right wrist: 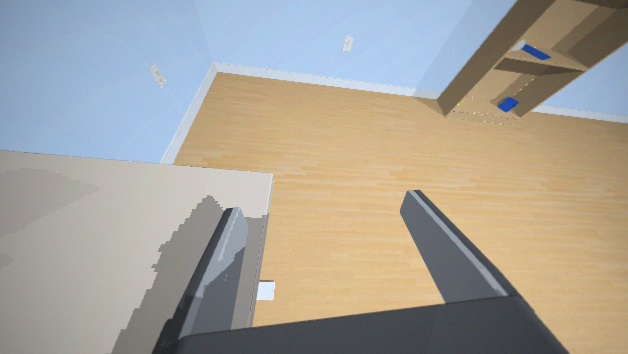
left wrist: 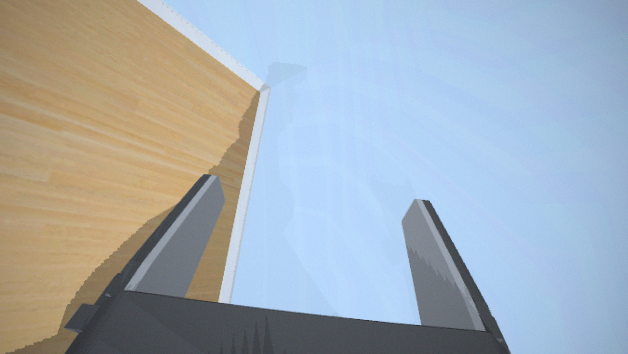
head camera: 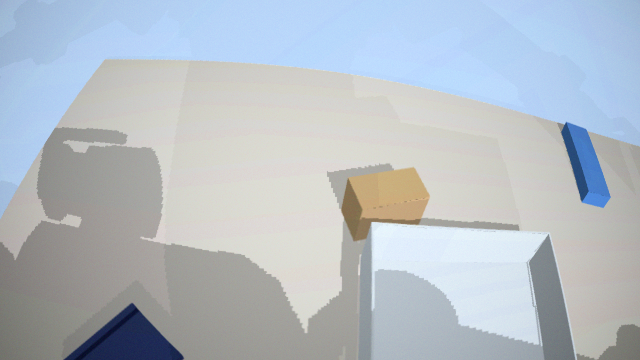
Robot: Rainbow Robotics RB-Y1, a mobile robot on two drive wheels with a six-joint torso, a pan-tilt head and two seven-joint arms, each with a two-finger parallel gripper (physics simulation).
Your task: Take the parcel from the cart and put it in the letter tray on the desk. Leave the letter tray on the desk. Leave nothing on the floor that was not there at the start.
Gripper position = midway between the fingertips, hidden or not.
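There is a beige desk (head camera: 207, 193), which I can find again at (right wrist: 104, 249). A brown parcel (head camera: 399, 197) is here too; in the right wrist view it is out of frame, and in the left wrist view the parcel is likewise out of frame. I see a letter tray (head camera: 419, 285) and a blue block (head camera: 593, 190), and I also see a wooden shelf unit (right wrist: 487, 79). As for my own grippers, my left gripper is visible to me (left wrist: 315, 199), and so is my right gripper (right wrist: 325, 208).
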